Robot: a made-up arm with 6 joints. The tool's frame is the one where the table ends. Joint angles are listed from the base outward.
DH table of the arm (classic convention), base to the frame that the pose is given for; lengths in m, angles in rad. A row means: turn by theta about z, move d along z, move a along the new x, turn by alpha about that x. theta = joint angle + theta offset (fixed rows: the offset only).
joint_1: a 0; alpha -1.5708; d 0.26; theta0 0
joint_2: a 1.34; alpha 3.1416; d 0; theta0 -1.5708
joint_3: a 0; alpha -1.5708; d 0; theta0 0
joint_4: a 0; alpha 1.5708; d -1.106; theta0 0
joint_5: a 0; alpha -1.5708; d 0.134; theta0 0
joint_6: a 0; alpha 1.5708; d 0; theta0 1.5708
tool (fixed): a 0; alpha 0; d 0; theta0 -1.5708
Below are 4 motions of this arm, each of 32 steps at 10 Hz.
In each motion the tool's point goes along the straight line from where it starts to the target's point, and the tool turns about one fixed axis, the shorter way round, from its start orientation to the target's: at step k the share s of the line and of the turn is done. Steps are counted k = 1, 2, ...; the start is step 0. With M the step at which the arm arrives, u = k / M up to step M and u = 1 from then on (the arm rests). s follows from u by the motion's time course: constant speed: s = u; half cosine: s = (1 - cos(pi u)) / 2; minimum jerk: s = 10 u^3 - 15 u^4 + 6 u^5.
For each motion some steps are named. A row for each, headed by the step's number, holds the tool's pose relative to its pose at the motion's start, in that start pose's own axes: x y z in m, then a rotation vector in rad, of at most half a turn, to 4 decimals.
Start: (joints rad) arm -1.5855 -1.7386 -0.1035 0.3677 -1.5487 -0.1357
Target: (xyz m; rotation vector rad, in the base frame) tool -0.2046 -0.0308 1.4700 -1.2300 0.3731 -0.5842
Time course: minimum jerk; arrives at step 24
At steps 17, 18, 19, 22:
17: 1.2090 0.4123 0.1202 -0.9516 -0.5931 1.0208
18: 1.2784 0.4360 0.1271 -1.0063 -0.6272 1.0794
19: 1.3341 0.4550 0.1327 -1.0500 -0.6545 1.1264
22: 1.4188 0.4839 0.1411 -1.1167 -0.6960 1.1979

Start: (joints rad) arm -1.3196 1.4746 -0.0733 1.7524 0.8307 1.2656
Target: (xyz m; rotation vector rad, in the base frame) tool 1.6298 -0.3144 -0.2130 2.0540 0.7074 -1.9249
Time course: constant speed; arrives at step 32
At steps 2, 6, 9, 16, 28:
2: 0.0516 -0.0776 0.0566 -0.1113 -0.0428 0.0336
6: 0.1547 -0.2328 0.1697 -0.3339 -0.1283 0.1008
9: 0.2320 -0.3491 0.2546 -0.5009 -0.1924 0.1512
16: 0.4125 -0.6207 0.4526 -0.8905 -0.3421 0.2687
28: 0.7219 -1.0862 0.7920 -1.5584 -0.5987 0.4703

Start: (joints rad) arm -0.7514 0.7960 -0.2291 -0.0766 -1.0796 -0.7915
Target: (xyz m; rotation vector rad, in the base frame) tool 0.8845 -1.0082 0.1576 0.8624 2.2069 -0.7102
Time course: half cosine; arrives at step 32
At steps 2, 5, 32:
2: 0.0017 -0.0009 -0.0007 -0.0057 0.0009 -0.0026
5: 0.0102 -0.0055 -0.0042 -0.0347 0.0054 -0.0157
32: 0.1720 -0.0934 -0.0710 -0.5881 0.0920 -0.2655

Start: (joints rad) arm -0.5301 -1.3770 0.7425 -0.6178 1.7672 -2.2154
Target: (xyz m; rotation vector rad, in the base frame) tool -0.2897 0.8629 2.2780 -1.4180 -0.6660 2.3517
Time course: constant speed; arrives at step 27
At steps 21, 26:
21: -1.1788 0.2479 0.0287 0.2671 0.5165 -0.3498
26: -1.4595 0.3069 0.0355 0.3307 0.6394 -0.4331

